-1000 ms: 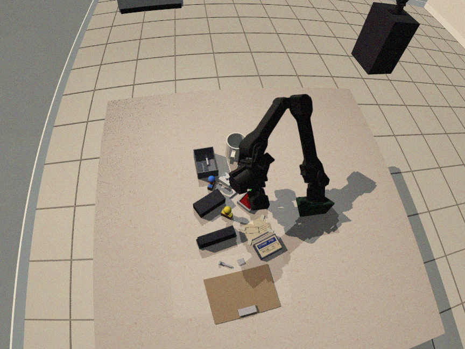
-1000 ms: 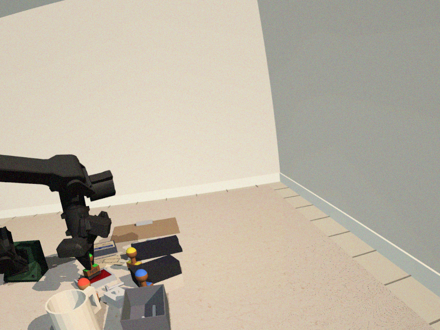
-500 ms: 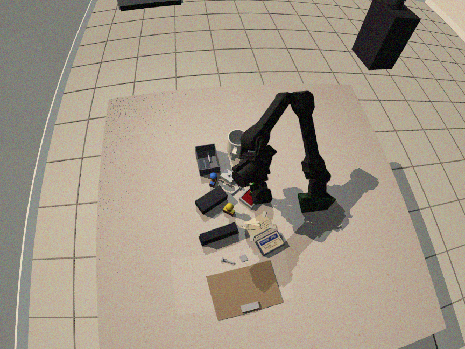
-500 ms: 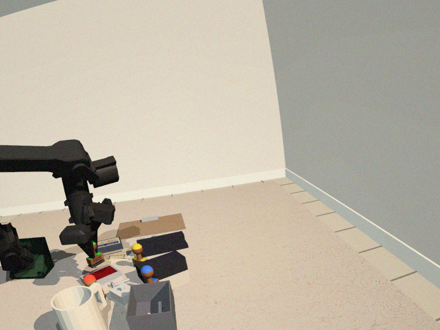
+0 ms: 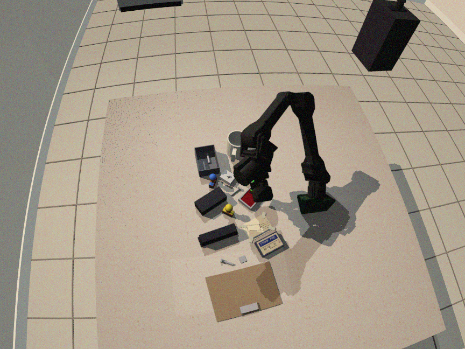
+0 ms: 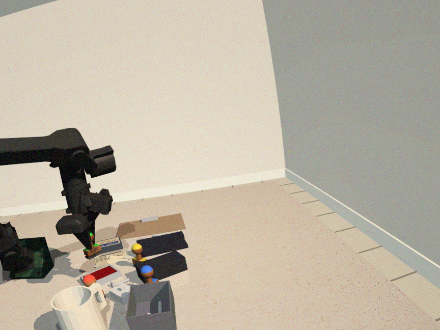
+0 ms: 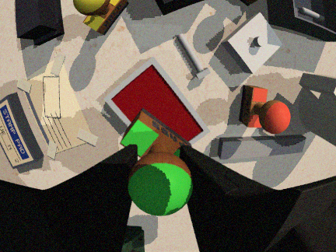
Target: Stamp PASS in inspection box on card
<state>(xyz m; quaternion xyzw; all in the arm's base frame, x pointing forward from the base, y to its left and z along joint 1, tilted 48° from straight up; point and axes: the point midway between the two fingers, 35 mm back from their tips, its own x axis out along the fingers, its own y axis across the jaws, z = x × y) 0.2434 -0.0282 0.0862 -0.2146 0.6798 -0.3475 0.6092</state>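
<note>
My gripper tip is now 120 mm to the right of the cream card, 90 mm above it and 20 mm short of it. Also, from my gripper tip: red stamp (100 mm to the right, 70 mm below); then ink pad (80 mm below); then green stamp (right at my gripper tip).
</note>
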